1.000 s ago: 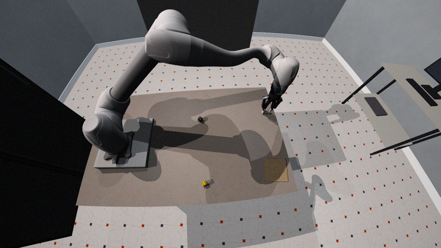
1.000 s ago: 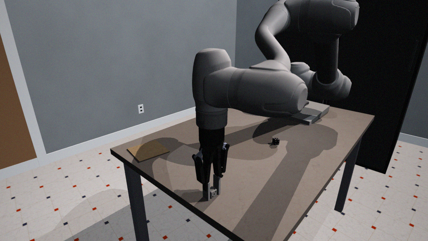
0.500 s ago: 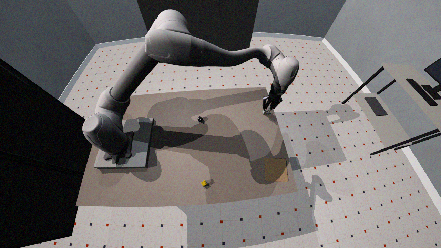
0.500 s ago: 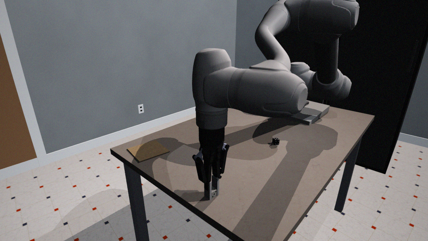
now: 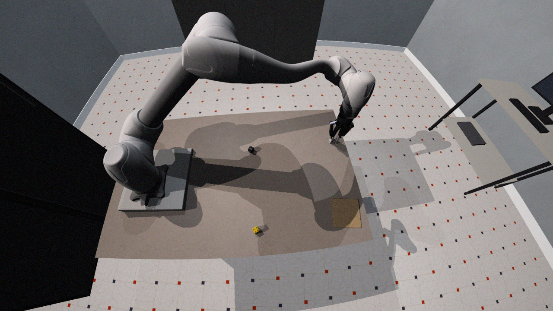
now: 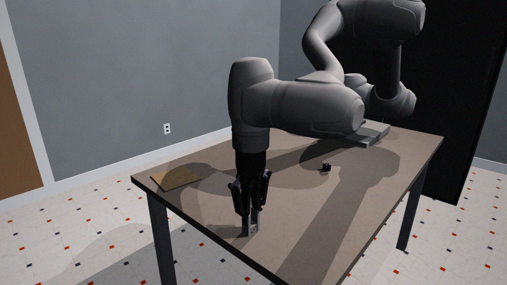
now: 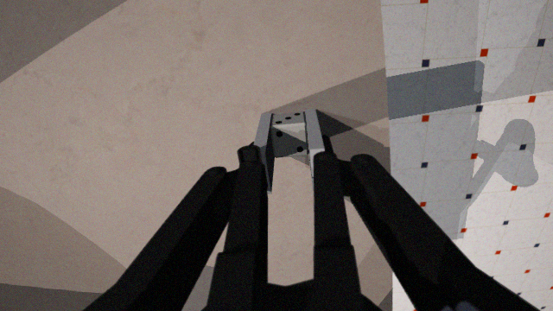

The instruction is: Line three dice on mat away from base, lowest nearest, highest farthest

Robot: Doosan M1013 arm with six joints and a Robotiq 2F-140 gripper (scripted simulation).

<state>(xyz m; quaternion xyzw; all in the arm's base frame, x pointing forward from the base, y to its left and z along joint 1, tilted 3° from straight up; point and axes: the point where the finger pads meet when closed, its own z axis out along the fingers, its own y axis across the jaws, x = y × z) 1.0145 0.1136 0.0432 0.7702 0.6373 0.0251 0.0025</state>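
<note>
Now: the tan mat 41 cm to the right of my hand, 6 cm behind it and 3 cm below it. Round my hand: black die (48 cm behind, 2 cm below, 1 cm to the left); yellow die (50 cm behind, 41 cm to the right, 2 cm below); grey die (2 cm below).
</note>
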